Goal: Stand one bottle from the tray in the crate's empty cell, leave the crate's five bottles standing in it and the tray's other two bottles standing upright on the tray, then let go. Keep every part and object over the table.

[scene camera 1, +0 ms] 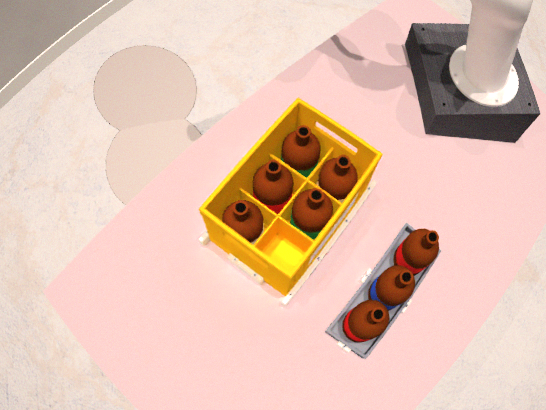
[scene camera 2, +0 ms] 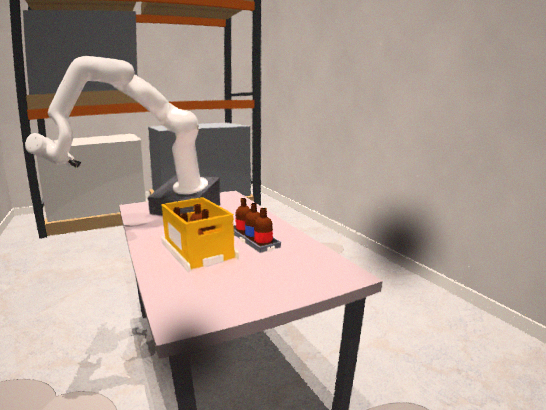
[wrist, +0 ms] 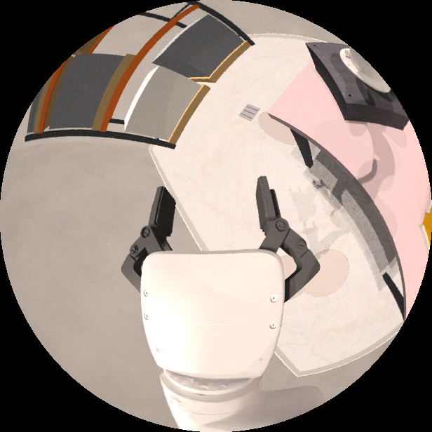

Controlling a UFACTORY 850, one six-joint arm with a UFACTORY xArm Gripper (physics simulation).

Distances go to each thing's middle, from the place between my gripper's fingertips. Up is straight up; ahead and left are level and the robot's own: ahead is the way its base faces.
My hand is 620 mm short of the blue-banded bottle (scene camera 1: pixel 395 285), 660 mm to the right of it and 250 mm above it.
